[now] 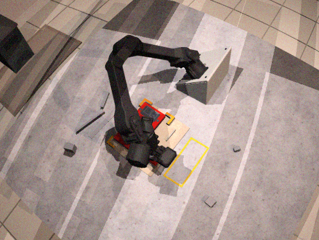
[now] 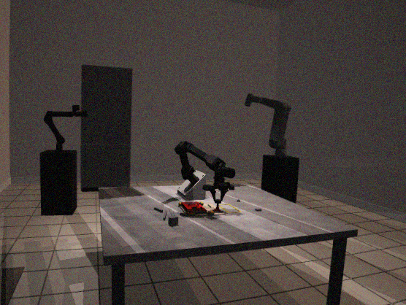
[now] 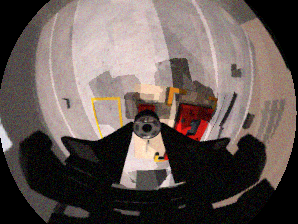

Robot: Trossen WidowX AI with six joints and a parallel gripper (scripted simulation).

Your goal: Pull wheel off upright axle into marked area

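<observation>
The thin upright axle is 30 mm below my gripper tip. Also, from my gripper tip: dark wheel (right at my gripper tip).
</observation>
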